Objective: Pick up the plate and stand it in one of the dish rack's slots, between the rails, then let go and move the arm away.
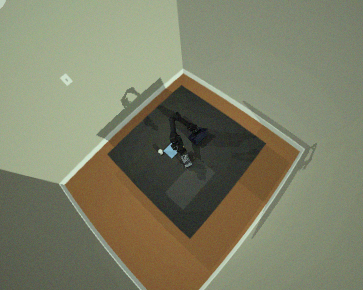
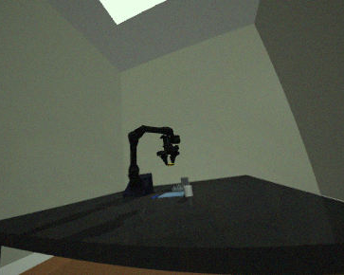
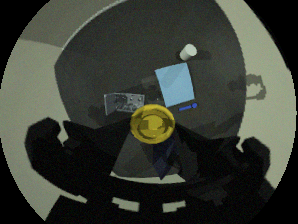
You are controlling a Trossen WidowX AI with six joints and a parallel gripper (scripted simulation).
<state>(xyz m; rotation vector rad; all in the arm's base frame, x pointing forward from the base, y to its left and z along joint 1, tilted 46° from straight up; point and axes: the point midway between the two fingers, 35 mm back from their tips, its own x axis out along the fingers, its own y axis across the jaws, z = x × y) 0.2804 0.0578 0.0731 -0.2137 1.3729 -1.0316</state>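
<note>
The dish rack lies 16 cm below my gripper tip, 9 cm to the left of it and 4 cm ahead of it. Round my gripper tip: light blue mat: 18 cm below, 11 cm to the right, 3 cm ahead; white cup: 20 cm to the right, 16 cm below, 12 cm ahead; yellow plate: 1 cm above.
</note>
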